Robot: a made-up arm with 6 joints.
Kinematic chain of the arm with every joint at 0, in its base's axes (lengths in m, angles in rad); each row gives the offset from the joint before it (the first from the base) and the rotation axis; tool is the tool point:
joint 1: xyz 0 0 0.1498 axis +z
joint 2: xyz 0 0 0 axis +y
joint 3: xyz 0 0 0.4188 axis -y
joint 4: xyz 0 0 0 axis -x
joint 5: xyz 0.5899 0 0 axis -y
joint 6: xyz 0 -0.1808 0 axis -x
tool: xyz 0 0 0
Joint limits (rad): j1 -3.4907..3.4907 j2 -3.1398..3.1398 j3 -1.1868..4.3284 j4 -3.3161..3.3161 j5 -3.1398..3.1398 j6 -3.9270..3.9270
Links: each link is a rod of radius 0.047 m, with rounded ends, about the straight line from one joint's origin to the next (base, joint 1, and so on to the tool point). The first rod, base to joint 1, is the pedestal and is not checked.
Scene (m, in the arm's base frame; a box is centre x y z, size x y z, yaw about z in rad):
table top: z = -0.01
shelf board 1: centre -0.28 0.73 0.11 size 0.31 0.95 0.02 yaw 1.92
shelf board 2: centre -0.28 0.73 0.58 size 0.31 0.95 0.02 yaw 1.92
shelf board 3: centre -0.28 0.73 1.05 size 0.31 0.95 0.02 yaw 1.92
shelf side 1: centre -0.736 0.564 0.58 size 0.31 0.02 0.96 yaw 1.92
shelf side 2: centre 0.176 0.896 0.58 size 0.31 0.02 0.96 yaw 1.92
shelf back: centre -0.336 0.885 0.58 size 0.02 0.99 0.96 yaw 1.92
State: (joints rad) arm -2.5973 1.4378 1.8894 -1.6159 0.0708 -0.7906
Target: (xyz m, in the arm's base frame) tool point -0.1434 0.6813 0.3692
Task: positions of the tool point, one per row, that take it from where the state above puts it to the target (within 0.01 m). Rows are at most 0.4 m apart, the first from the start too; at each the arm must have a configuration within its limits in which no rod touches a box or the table.
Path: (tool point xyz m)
1: -0.6943 -0.5726 0.6374
2: -0.4462 -0.4783 0.8931
3: -0.2046 -0.2659 1.0238
4: -0.0347 0.0119 1.0118
5: 0.0311 0.2775 0.8694
6: 0.0024 0.4552 0.6359
7: -0.0764 0.4973 0.3692
8: -0.1054 0.5905 0.3804
9: -0.1434 0.6813 0.3692

